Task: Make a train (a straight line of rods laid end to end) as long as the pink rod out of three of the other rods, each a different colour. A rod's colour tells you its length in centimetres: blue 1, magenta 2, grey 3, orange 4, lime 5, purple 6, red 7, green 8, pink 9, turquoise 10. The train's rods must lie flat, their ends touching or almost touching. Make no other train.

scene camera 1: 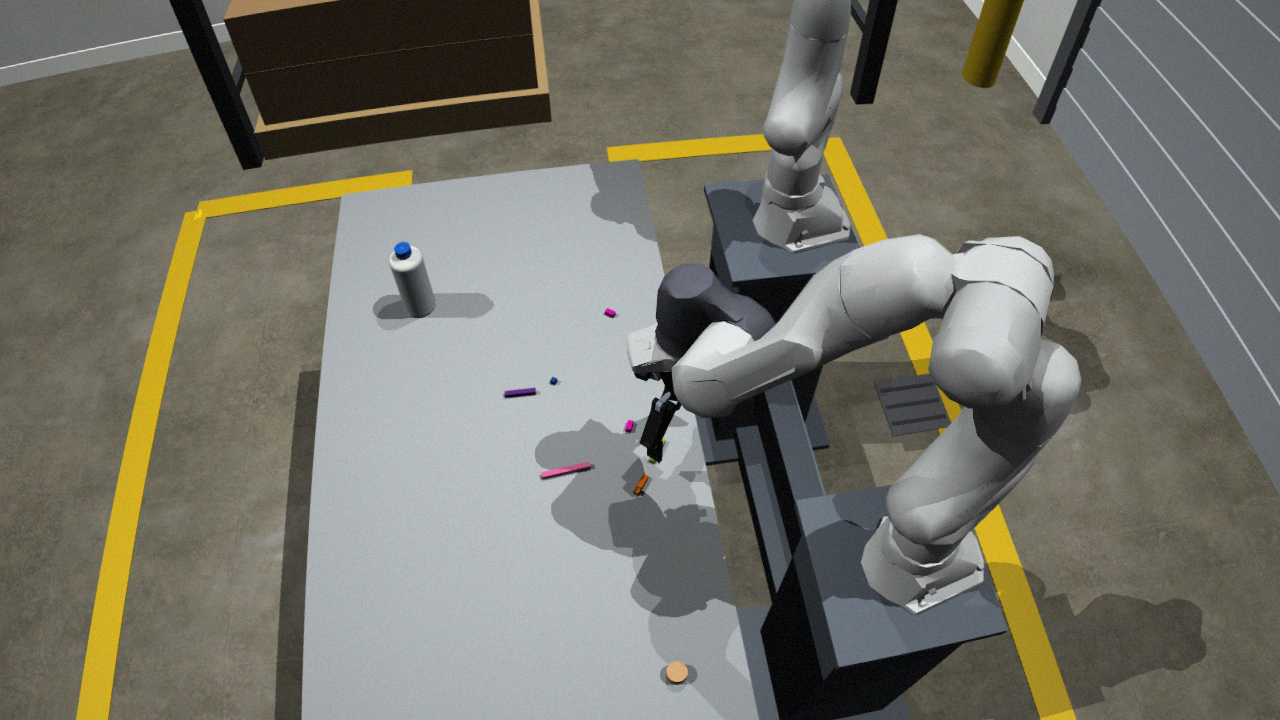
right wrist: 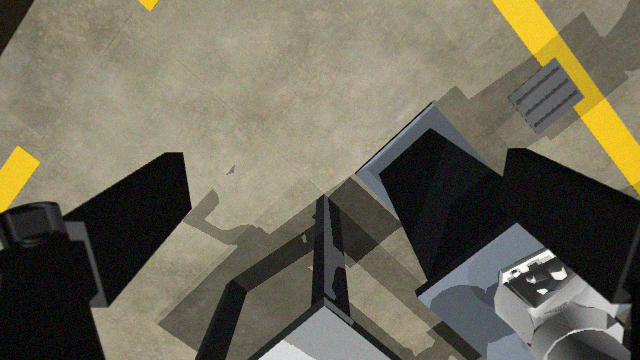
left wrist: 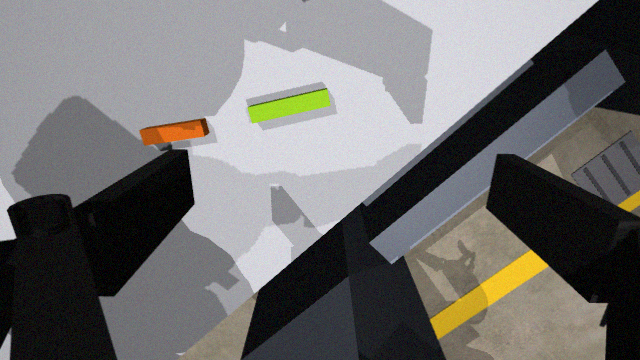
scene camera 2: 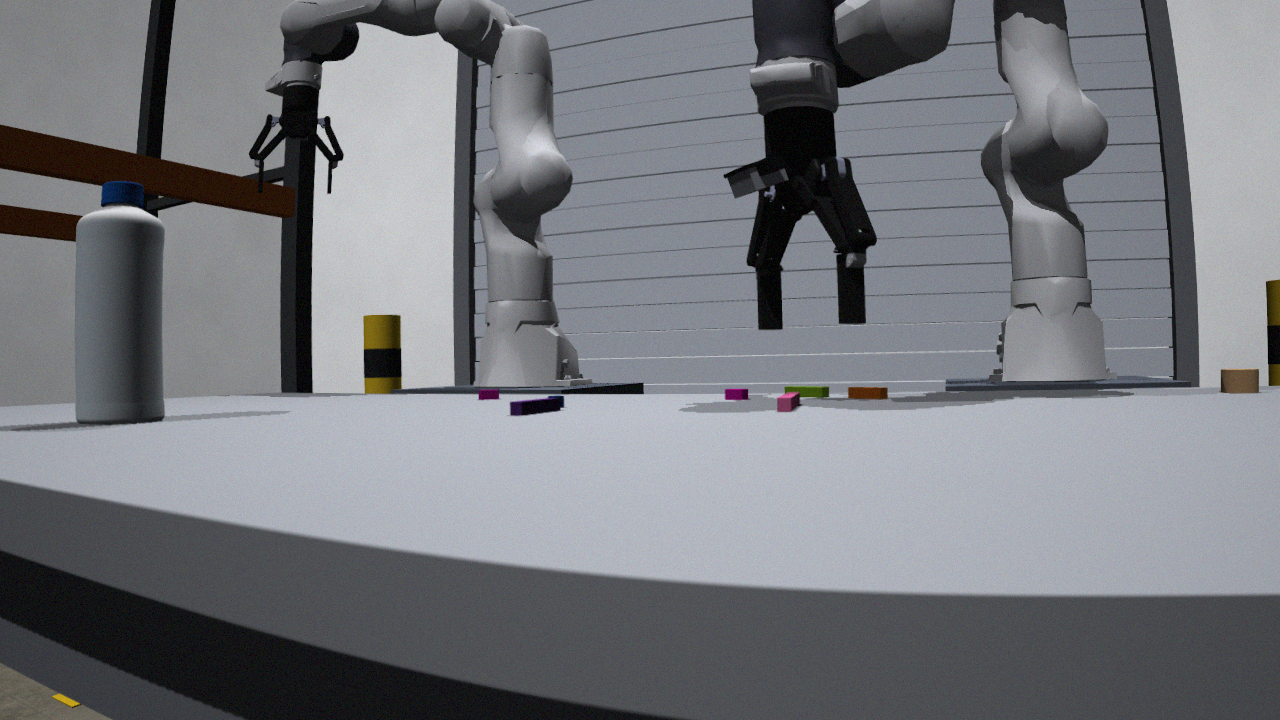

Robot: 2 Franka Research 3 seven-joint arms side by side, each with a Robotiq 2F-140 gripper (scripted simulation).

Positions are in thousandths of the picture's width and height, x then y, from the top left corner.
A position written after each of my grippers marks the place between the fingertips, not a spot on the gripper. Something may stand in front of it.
In view: my left gripper (scene camera 2: 632, 453), my right gripper (scene camera 2: 230, 266), a lime rod (left wrist: 495, 276) and an orange rod (left wrist: 307, 357).
My left gripper also shows in scene camera 1 (scene camera 1: 531, 595) and in the left wrist view (left wrist: 534, 499). My right gripper shows as well in the right wrist view (right wrist: 538, 499). The right wrist view does not show the lime rod: it is out of frame. The right wrist view does not show the orange rod: it is out of frame.
